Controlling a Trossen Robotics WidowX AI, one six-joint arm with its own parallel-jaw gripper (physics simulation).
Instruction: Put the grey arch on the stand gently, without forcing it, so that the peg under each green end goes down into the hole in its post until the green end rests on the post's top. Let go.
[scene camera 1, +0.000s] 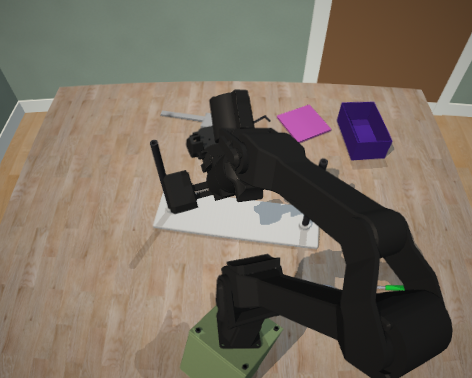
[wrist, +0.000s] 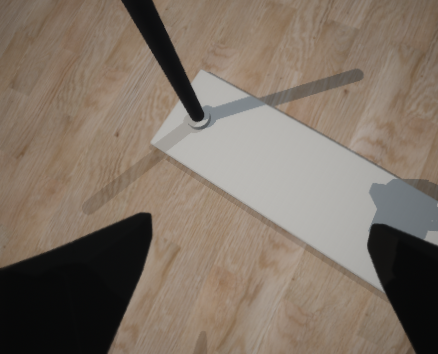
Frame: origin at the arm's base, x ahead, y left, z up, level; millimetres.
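Seen in the pictures: gripper, fingertip midpoint: (scene camera 1: 212, 188) (wrist: 260, 230); arm's base, origin of the base link: (scene camera 1: 238, 330).
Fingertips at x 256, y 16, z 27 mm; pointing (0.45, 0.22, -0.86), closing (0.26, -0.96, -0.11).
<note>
Pixels of each thing's middle, then the offset from my fingertips to it. "spot": a spot on its surface instead. Level surfaces: height alone.
- white base, its level: dz -215 mm
- left post, body centre: (wrist: 171, 65) (scene camera 1: 164, 180) dx +104, dy +104, dz -99 mm
- right post, surface spot: (scene camera 1: 306, 219) spot: dx +9, dy -208, dz -174 mm
- grey bar, body centre: (scene camera 1: 191, 118) dx +420, dy +41, dz -222 mm
- thin black bent rod, body centre: (scene camera 1: 257, 123) dx +378, dy -155, dz -224 mm
- magenta square, surface spot: (scene camera 1: 304, 123) spot: dx +355, dy -293, dz -217 mm
- open purple box, body centre: (scene camera 1: 363, 130) dx +286, dy -451, dz -190 mm
The stand has a white base (scene camera 1: 225, 222) (wrist: 280, 165) and two upright black posts, a left post (scene camera 1: 158, 162) and a right post (scene camera 1: 306, 219), partly hidden by the arm. One post (wrist: 172, 70) rises from its pale collar in the wrist view. My gripper (scene camera 1: 216, 202) (wrist: 260, 230) is open above the stand, with no object between its fingers. The grey arch cannot be made out for certain. A small green piece with a thin grey tip (scene camera 1: 394, 288) shows through the gap in the arm at the right; I cannot tell whether it belongs to the arch.
A grey bar (scene camera 1: 182, 116), partly hidden by the arm, and a thin black bent rod (scene camera 1: 262, 119) lie at the back. A magenta square (scene camera 1: 304, 123) and an open purple box (scene camera 1: 364, 132) are at the back right. The arm's green mount (scene camera 1: 207, 352) is in front.
</note>
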